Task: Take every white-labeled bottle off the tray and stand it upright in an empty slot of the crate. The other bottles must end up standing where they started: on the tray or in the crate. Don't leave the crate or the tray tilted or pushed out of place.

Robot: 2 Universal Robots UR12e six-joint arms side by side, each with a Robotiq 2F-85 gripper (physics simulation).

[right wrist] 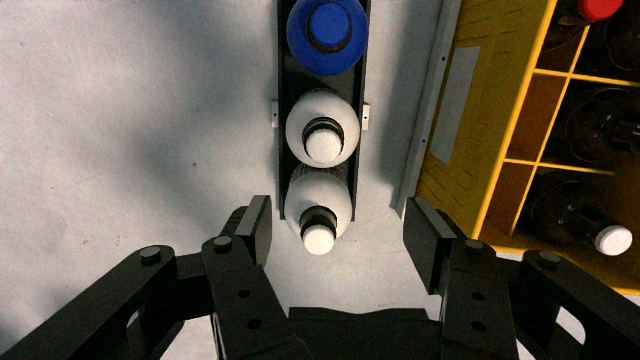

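A black tray (281, 150) runs down the middle of the right wrist view. Two white-labeled bottles with white caps, one (320, 205) at the near end and one (324, 112) behind it, stand on it. A blue bottle (327, 30) stands farther back on the tray. My right gripper (338, 216) is open, with its fingers apart on either side of the nearest white bottle's column and nothing held. The yellow crate (492, 185) is at the right, with dark bottles in its slots. My left gripper does not show.
In the crate, a white-capped bottle (613, 240) stands in the near corner and a red-capped bottle (600, 6) farther back. A grey metal rail (425, 120) runs along the crate's left side, between crate and tray. Small white brackets (366, 117) sit beside the tray.
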